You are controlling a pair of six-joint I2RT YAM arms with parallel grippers.
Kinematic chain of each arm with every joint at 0, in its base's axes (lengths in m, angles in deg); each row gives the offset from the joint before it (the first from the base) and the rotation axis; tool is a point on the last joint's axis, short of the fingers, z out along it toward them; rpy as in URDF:
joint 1: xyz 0 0 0.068 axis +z
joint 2: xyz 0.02 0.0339 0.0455 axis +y
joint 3: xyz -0.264 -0.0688 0 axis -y
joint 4: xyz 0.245 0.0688 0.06 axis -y
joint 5: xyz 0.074 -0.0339 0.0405 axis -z
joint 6: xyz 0.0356 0 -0.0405 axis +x
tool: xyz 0 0 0 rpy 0 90 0
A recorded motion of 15 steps. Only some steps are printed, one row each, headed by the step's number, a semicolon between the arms.
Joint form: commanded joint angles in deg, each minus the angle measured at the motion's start. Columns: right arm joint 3, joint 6, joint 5, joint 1, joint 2, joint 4; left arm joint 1, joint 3, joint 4, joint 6, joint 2, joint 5.
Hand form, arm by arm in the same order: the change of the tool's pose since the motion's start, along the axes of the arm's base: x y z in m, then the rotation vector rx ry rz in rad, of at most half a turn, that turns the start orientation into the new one. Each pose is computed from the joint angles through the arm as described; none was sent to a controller.
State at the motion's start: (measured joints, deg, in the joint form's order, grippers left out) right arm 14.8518 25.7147 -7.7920 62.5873 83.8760 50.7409; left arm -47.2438 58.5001 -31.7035 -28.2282 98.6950 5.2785
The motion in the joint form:
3: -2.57 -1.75 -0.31 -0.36 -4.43 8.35; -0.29 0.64 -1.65 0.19 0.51 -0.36
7: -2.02 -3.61 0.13 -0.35 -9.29 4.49; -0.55 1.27 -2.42 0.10 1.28 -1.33
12: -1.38 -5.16 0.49 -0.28 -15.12 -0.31; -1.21 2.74 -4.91 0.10 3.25 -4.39
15: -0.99 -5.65 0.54 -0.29 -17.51 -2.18; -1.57 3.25 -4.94 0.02 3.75 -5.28
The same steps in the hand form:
3: -0.0031 -0.0087 0.0208 0.1486 -0.1095 0.0059; -0.0012 -0.0008 -0.0007 0.0240 0.0126 -0.0063
7: -0.0043 -0.0114 0.0337 0.1608 -0.1535 0.0051; -0.0008 -0.0025 -0.0024 0.0465 0.0118 -0.0045
12: -0.0067 -0.0159 0.0487 0.1768 -0.1931 0.0047; -0.0005 -0.0055 -0.0076 0.1199 0.0083 -0.0024
15: -0.0076 -0.0178 0.0556 0.1878 -0.2086 0.0046; -0.0002 -0.0082 -0.0080 0.1300 -0.0027 -0.0032

